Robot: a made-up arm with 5 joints. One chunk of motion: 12 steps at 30 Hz.
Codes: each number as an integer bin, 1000 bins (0 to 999) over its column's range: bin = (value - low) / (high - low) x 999, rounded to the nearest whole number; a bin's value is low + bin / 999 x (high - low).
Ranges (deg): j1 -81..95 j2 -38..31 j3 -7..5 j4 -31..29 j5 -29..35
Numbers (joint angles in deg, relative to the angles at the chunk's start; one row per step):
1: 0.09 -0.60 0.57 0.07 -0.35
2: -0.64 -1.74 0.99 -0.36 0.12
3: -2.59 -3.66 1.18 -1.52 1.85
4: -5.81 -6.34 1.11 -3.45 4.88
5: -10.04 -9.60 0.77 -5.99 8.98
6: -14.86 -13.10 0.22 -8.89 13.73
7: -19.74 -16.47 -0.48 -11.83 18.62
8: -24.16 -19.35 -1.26 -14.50 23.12
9: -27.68 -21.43 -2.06 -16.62 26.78
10: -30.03 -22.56 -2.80 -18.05 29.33
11: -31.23 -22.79 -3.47 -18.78 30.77
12: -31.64 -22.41 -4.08 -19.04 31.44
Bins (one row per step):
1: 460 541 630 517 447
2: 456 525 665 510 455
3: 445 497 681 491 482
4: 427 458 675 459 529
5: 403 411 647 416 593
6: 375 361 601 368 667
7: 348 312 543 319 743
8: 323 270 478 275 814
9: 303 240 411 239 871
10: 289 224 350 216 910
11: 283 220 294 203 933
12: 280 226 243 199 943

